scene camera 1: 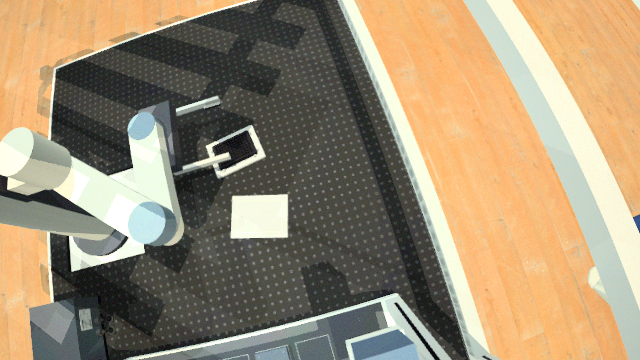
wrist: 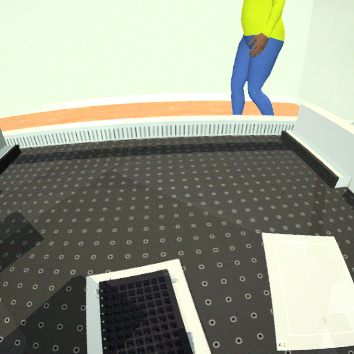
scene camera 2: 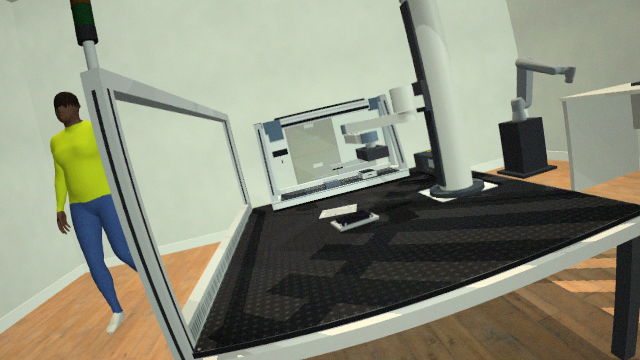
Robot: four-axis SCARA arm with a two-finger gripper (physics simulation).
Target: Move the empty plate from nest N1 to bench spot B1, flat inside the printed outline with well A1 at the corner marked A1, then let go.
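Places are measured from the arm's base along level axes (x ahead, y left, z up), in millimetres.
Pixels of known places: gripper, fingertip midpoint: (scene camera 1: 224,126) (wrist: 148,121) (scene camera 2: 334,169); arm's base, link origin: (scene camera 2: 457,189).
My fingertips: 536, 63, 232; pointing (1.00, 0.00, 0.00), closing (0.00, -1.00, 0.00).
Note:
For each thing: its top centre in the pictures, then the offset to it from my fingertips, as dx, dy, dz. "spot": a spot on its surface instead. Level surfaces: height alone.
- white-rimmed nest N1, top centre: (wrist: 141,328) (scene camera 1: 233,149) (scene camera 2: 353,216) -30, +25, -197
- bench spot B1, surface spot: (wrist: 312,285) (scene camera 1: 257,215) (scene camera 2: 339,210) spot: -4, -192, -217
- perforated black bench top, surface height: dz -219
- dark box, surface spot: (scene camera 1: 65,330) spot: -611, -398, -104
The dark, gridded empty plate (scene camera 1: 240,143) (scene camera 2: 352,217) (wrist: 142,315) sits in the white-rimmed nest N1 (scene camera 1: 257,141) (scene camera 2: 361,223) (wrist: 185,300). The white card of bench spot B1 (scene camera 1: 259,216) (scene camera 2: 338,211) (wrist: 312,285) lies beside the nest. Its thin printed outline and A1 mark, at the lower left corner, show in the wrist view. My gripper (scene camera 1: 221,129) (wrist: 148,121) is open, its two long fingers wide apart and nothing between them. It hangs above the bench; one finger crosses over part of the nest and plate in scene camera 1. The plate's near end is cut off in the wrist view.
The arm's column (scene camera 2: 445,100) stands on the perforated black bench top (scene camera 1: 320,165) (scene camera 2: 280,260) (wrist: 125,215). A dark box (scene camera 1: 65,330) stands at a bench corner. A tall light frame (scene camera 2: 172,102) borders one side. A person in a yellow shirt (scene camera 2: 80,160) (wrist: 262,20) stands beyond the bench.

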